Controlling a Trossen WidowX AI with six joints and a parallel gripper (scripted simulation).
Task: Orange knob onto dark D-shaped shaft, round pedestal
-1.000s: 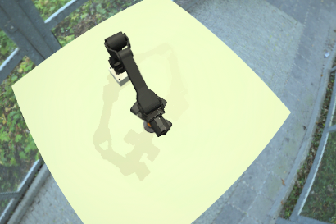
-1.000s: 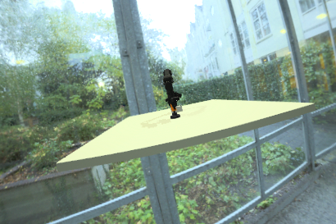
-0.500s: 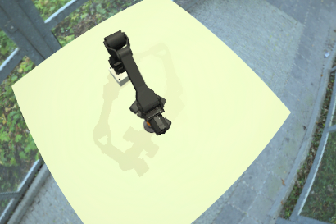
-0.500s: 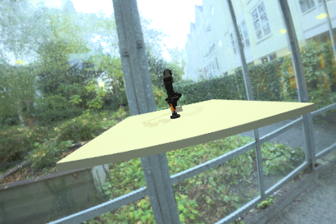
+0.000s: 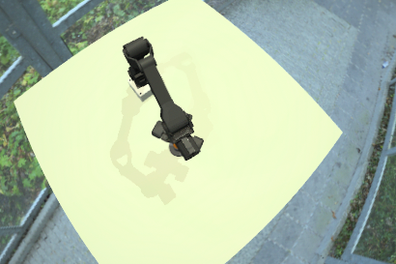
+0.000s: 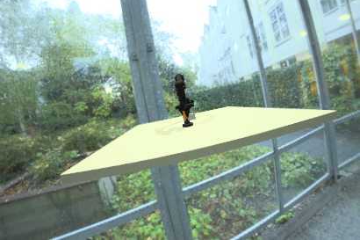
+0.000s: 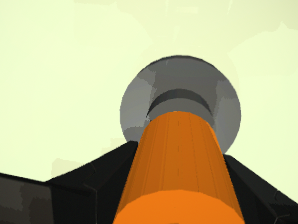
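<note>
Right now my gripper tip is 2 cm below the orange knob. Round my gripper tip: pedestal (4 cm below).
</note>
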